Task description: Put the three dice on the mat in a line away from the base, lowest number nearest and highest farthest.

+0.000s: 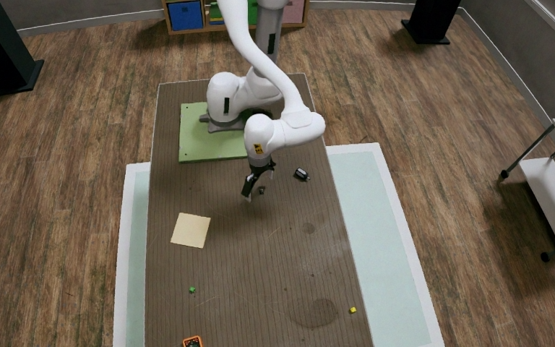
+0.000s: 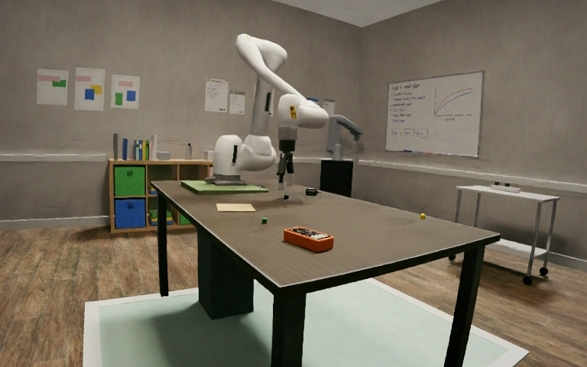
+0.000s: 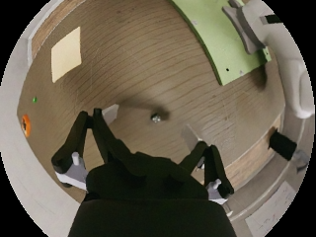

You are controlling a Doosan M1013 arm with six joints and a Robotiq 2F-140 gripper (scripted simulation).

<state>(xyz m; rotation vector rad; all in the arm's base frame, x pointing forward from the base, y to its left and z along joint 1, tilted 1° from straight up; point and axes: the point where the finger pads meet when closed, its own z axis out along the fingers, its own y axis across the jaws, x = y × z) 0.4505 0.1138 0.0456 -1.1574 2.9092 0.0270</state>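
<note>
Right now the small dark die is 50 mm below my hand, 10 mm to the left of it and 10 mm behind it. Also, from my hand: small black object 210 mm to the left, 60 mm behind, 40 mm below; then mat 310 mm to the right, 140 mm ahead, 60 mm below; then green die 390 mm ahead, 320 mm to the right, 50 mm below.
</note>
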